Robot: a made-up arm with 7 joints.
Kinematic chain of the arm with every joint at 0, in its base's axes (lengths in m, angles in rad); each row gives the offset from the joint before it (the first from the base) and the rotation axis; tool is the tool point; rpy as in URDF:
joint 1: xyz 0 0 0.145 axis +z
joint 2: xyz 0 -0.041 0.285 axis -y
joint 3: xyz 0 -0.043 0.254 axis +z
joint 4: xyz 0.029 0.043 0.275 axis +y
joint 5: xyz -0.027 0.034 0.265 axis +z
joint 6: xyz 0 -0.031 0.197 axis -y
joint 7: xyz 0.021 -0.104 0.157 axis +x
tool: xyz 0 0 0 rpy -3.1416 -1.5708 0
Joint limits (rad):
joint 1: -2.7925..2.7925
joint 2: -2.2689..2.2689
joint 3: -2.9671..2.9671
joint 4: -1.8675..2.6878
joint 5: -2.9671..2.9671
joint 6: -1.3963..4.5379
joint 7: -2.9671..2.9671
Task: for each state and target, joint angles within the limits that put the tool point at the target. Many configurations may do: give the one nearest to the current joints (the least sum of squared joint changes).
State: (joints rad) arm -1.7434 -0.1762 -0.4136 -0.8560 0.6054 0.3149 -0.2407
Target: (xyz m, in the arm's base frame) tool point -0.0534 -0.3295 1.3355
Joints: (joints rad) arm -1.9043 -0.8797 -0.4070 -1.0619 0.5626 0.4482 -0.2407
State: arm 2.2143 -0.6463 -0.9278 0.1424 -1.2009 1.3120 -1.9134
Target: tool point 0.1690 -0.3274 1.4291
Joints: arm 2.4620 0.2521 -0.6993 -0.0409 -1.0233 1.2465 -1.9134
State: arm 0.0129 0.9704 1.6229 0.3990 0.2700 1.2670 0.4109
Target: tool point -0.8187 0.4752 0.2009
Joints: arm -0.1845 1.7704 1.9572 0.9425 0.4299 1.3209 0.4109
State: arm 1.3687 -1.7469 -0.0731 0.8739 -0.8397 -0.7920 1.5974
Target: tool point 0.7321 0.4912 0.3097
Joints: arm 1.0423 -1.1478 -0.3678 1.2718 -0.6896 -1.1530 1.5974
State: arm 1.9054 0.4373 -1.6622 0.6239 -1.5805 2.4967 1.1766
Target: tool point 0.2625 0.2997 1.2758
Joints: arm 1.9123 -0.0051 -1.6812 0.9573 -1.7578 2.4335 1.1766
